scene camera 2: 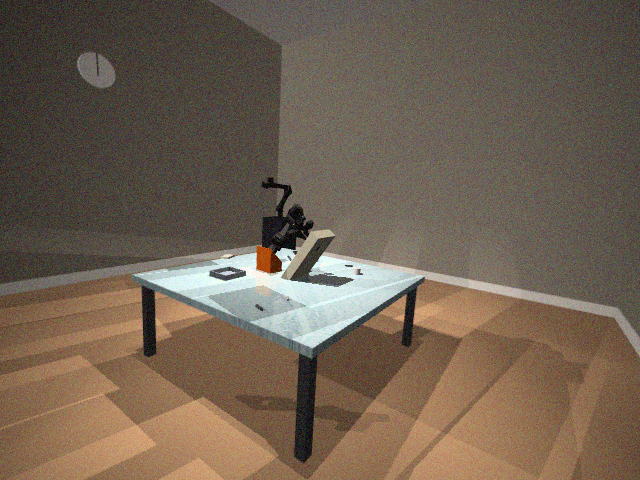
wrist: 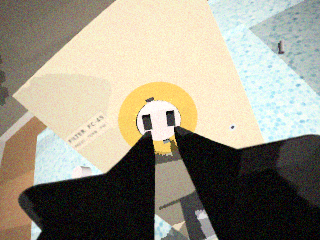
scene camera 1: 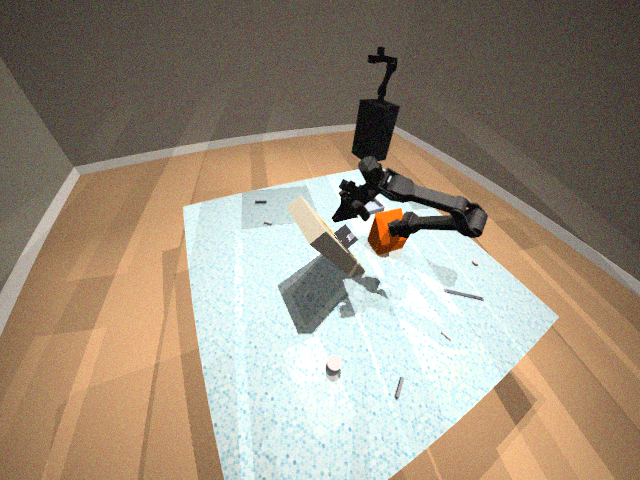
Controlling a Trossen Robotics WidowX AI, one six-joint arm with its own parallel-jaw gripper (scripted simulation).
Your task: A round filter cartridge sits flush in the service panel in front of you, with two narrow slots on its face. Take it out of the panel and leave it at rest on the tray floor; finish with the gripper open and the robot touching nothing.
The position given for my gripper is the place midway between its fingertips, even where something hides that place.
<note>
I see my gripper [scene camera 1: 332,220], a round filter cartridge [wrist: 160,117] and a service panel [scene camera 1: 318,236].
My gripper also shows in the wrist view [wrist: 163,133]. The service panel shows as well in scene camera 2 [scene camera 2: 316,243] and in the wrist view [wrist: 89,94]. Scene camera 2 does not show the round filter cartridge, which is hidden by the service panel.
</note>
